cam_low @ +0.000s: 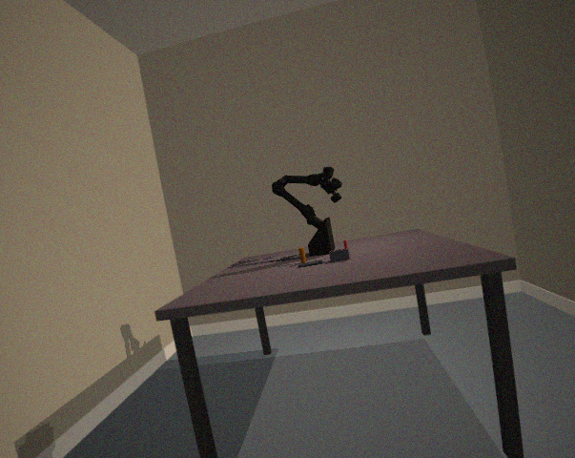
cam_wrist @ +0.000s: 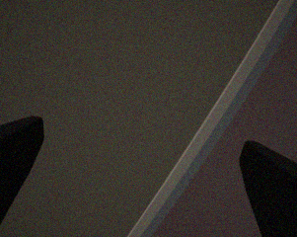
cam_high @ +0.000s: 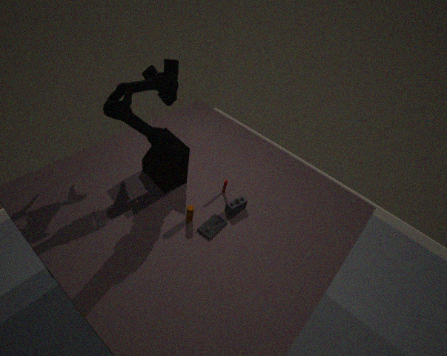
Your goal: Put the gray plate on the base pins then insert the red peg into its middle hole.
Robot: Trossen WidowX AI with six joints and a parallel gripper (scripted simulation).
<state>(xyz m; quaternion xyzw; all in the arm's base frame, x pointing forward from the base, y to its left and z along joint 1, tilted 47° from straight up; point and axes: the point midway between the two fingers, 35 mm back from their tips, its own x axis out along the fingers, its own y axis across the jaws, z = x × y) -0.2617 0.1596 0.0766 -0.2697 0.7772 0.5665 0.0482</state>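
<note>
Right now the gray plate is 600 mm ahead of my gripper tip, 80 mm to the left of it and 300 mm below it. Also, from my gripper tip: red peg 490 mm ahead, 100 mm to the left, 290 mm below; then orange cylinder 540 mm ahead, 130 mm to the right, 290 mm below.
</note>
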